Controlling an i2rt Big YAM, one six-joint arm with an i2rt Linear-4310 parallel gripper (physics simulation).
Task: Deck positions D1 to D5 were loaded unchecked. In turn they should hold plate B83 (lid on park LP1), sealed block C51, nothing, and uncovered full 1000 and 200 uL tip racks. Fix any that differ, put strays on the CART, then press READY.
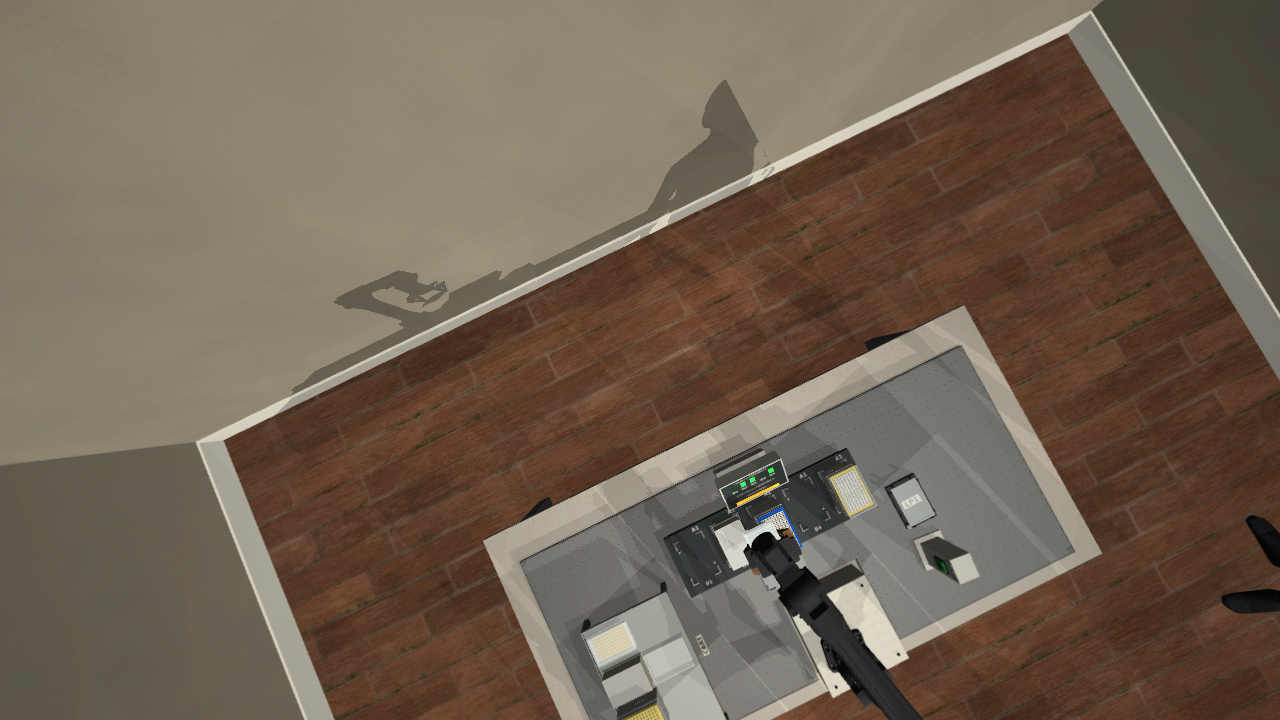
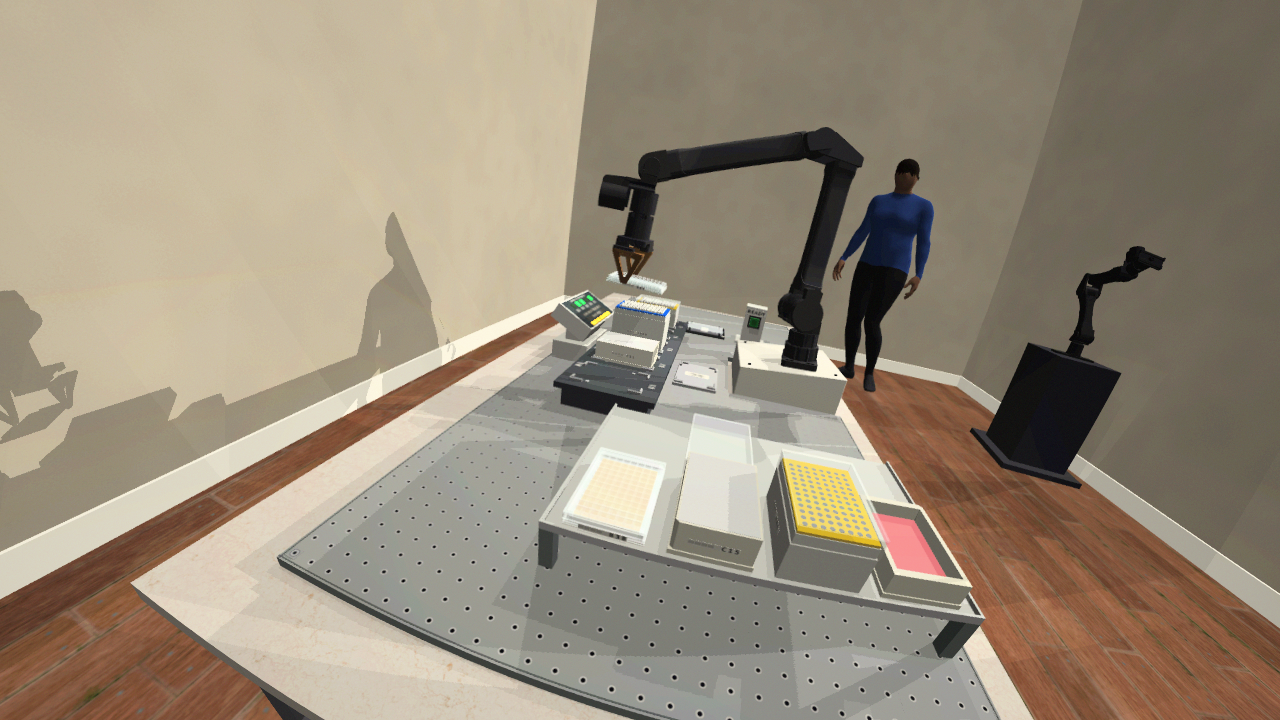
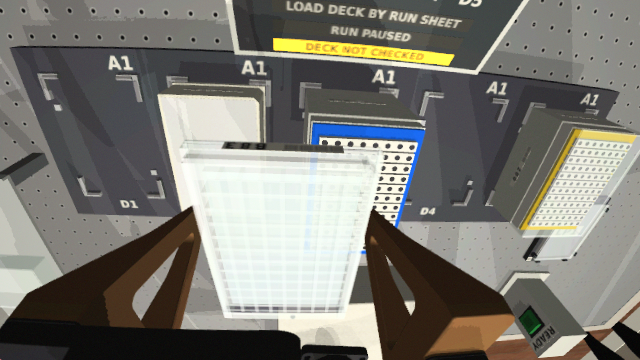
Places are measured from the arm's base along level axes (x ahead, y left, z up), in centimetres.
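Pixels of known places: gripper, fingertip midpoint: [image 2: 627, 280] [image 3: 284, 215]; arm's base, origin of the base link: [image 2: 798, 362] [image 3: 330, 359].
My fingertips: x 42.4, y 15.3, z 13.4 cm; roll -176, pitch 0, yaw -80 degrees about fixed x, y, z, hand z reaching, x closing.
Ahead of a thing's pixels: the offset from my fingertips to its middle. "*": to the spot under its first point.
My gripper [image 1: 768, 548] [image 2: 629, 278] [image 3: 284, 215] is shut on plate B83 {dz +0.1, dx -2.4, dy -0.4 cm} [image 2: 650, 286] [image 3: 280, 250], clear-lidded and level, above and in front of D2 and D3. D1 [image 3: 102, 135] and D4 [image 3: 442, 150] are bare nests. A white-topped block {dz -14.1, dx -4.8, dy +6.1 cm} [image 1: 731, 543] [image 2: 626, 350] [image 3: 215, 120] sits in D2; its label is unreadable. A blue-framed tip rack {dz -11.3, dx -2.7, dy -6.1 cm} [image 1: 776, 517] [image 2: 642, 309] [image 3: 395, 185] stands in D3, partly behind the plate. A yellow-framed 200 tip rack {dz -10.4, dx +1.4, dy -30.6 cm} [image 1: 850, 490] [image 3: 582, 185] stands in D5 with a clear cover over it. LP1 {dz -19.9, dx -10.8, dy -51.7 cm} [image 1: 911, 501] lies beyond D5. The READY button {dz -13.3, dx -27.4, dy -50.5 cm} [image 1: 941, 565] [image 2: 755, 322] [image 3: 531, 321] is green.
A screen {* dz -9.0, dx +11.8, dy -3.6 cm} [image 1: 753, 483] [image 2: 586, 311] [image 3: 370, 30] behind the deck reads DECK NOT CHECKED. A raised grey stand [image 2: 559, 517] holds a plate {dz -14.1, dx -22.8, dy +50.0 cm} [image 2: 614, 492], block C15 {dz -13.2, dx -33.5, dy +48.3 cm} [image 2: 717, 519], a yellow-topped rack {dz -9.5, dx -44.1, dy +46.5 cm} [image 2: 827, 501] and a pink reservoir {dz -13.7, dx -54.8, dy +44.7 cm} [image 2: 913, 543]. A person [image 2: 897, 228] stands behind the table.
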